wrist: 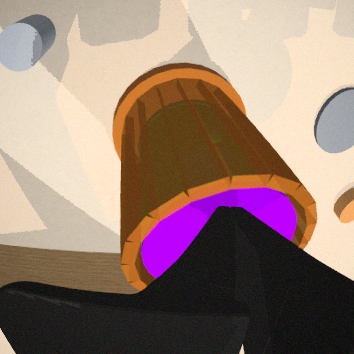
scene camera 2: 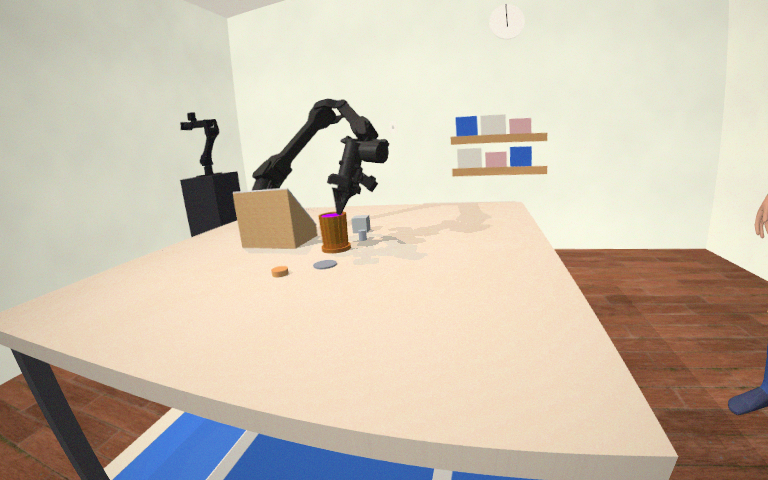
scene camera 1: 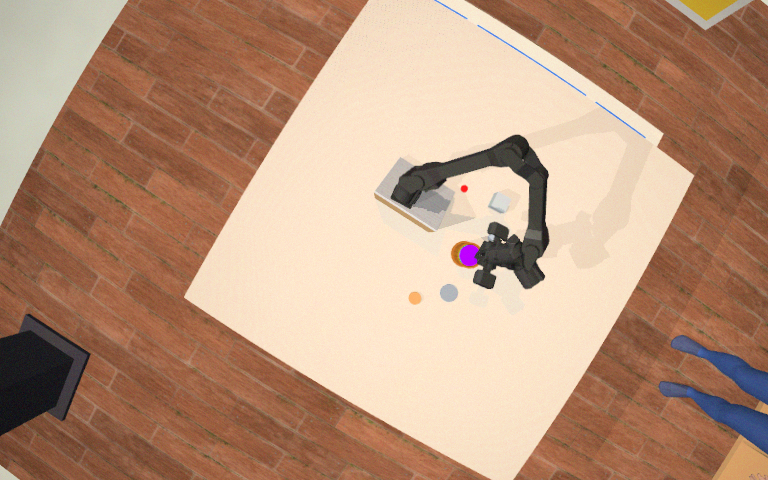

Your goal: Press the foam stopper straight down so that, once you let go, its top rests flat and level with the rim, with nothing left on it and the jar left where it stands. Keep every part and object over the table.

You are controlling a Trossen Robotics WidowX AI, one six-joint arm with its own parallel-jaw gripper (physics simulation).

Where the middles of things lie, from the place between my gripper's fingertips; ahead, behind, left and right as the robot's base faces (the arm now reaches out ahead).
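Taking the orange-brown jar point(scene camera 2: 334, 231) as what I measure from, I find that my hand is 50 mm above it and 20 mm past it.
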